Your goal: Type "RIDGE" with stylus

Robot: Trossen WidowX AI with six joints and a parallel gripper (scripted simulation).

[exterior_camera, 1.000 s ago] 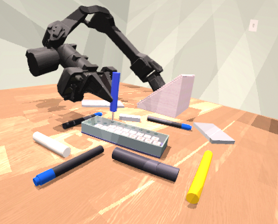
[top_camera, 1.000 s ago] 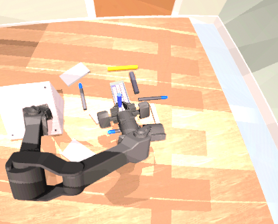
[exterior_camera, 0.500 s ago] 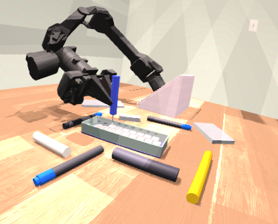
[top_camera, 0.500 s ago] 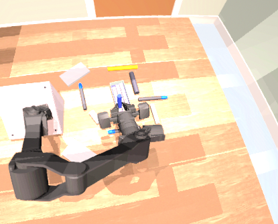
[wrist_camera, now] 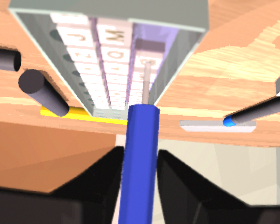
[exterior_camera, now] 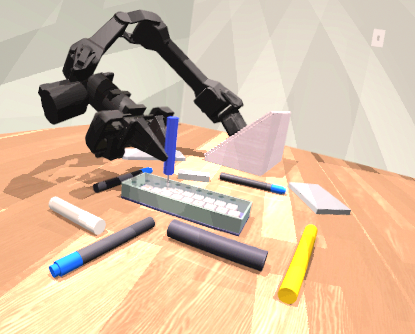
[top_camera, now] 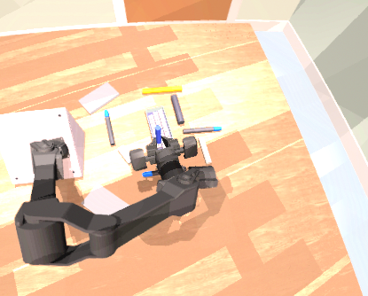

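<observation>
My gripper tip is 13 cm to the right of the dark cylinder, 10 cm short of it and 6 cm above it. The rest, counted from my gripper tip: white cylinder (15 cm ahead, 6 cm below, 5 cm to the right); then blue stylus (1 cm below); then stylus tip (5 cm below).
</observation>
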